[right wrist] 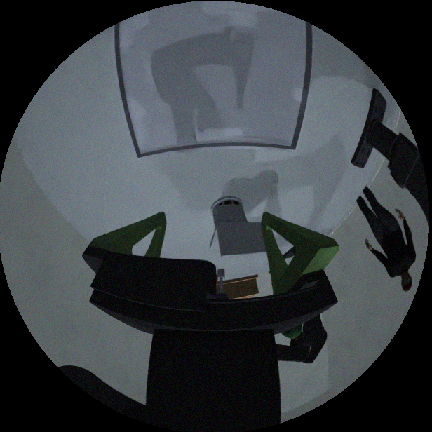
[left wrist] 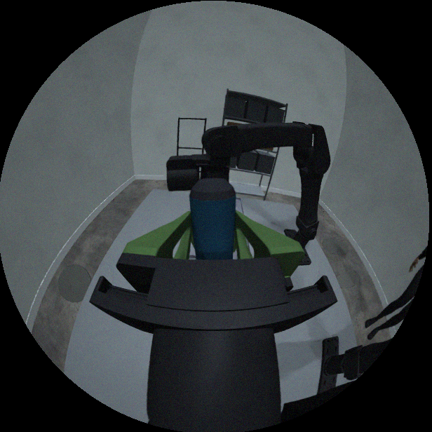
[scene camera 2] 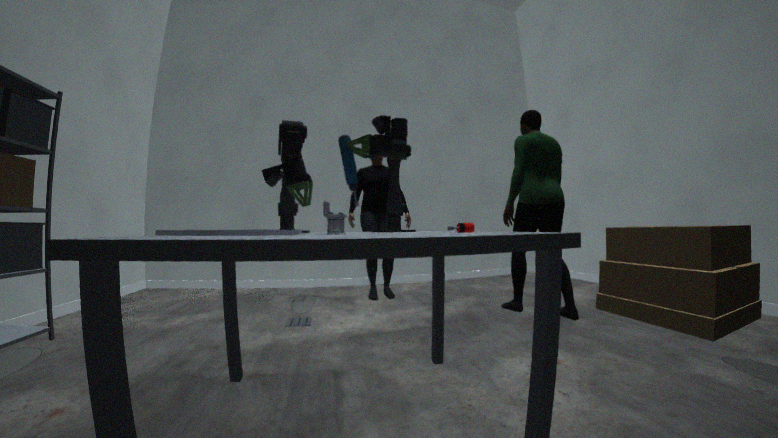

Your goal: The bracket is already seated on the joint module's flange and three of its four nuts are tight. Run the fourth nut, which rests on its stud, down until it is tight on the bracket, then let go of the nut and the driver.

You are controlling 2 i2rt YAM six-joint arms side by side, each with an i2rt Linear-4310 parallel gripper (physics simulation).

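Places are measured from the left arm's base along level axes (x left, y up, z ahead), in centimetres.
Pixels of known places: left gripper, fingertip midpoint: (scene camera 2: 345, 145); right gripper, fingertip midpoint: (scene camera 2: 306, 206).
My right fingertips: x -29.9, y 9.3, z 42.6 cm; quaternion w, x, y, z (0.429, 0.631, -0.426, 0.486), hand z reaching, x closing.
For each thing: its top centre in the pictures, then the offset to it from my right fingertips.
- grey joint module at its top centre: (scene camera 2: 335, 212) dx +8.7, dy -1.9, dz -5.2 cm
- blue driver at its top centre: (scene camera 2: 350, 136) dx +14.1, dy +23.7, dz -2.2 cm
- black tool at its top centre: (scene camera 2: 460, 223) dx +53.1, dy -5.9, dz -10.4 cm
- flat dark-rimmed tray at its top centre: (scene camera 2: 235, 230) dx -24.2, dy -7.8, dz +2.4 cm
The grey joint module (scene camera 2: 336, 224) (right wrist: 229, 212) stands on the table, with the grey bracket (scene camera 2: 326, 208) (right wrist: 242, 238) on it. The nuts and studs are too small to tell. My left gripper (scene camera 2: 351, 143) (left wrist: 212, 216) is shut on the blue driver (scene camera 2: 346, 160) (left wrist: 213, 215), which hangs tilted, its lower end above and to the right of the module in the scene view. The driver's bit (right wrist: 221, 280) shows beyond the bracket in the right wrist view, apart from it. My right gripper (scene camera 2: 305, 198) (right wrist: 213, 217) is open and empty, above and to the left of the module in the scene view.
A red and black tool (scene camera 2: 466, 227) lies on the table (scene camera 2: 310, 248) at the right. A flat dark-rimmed tray (scene camera 2: 228, 232) (right wrist: 215, 146) lies at the left. One person (scene camera 2: 372, 187) stands behind the arms, another in green (scene camera 2: 537, 168) behind the table at the right.
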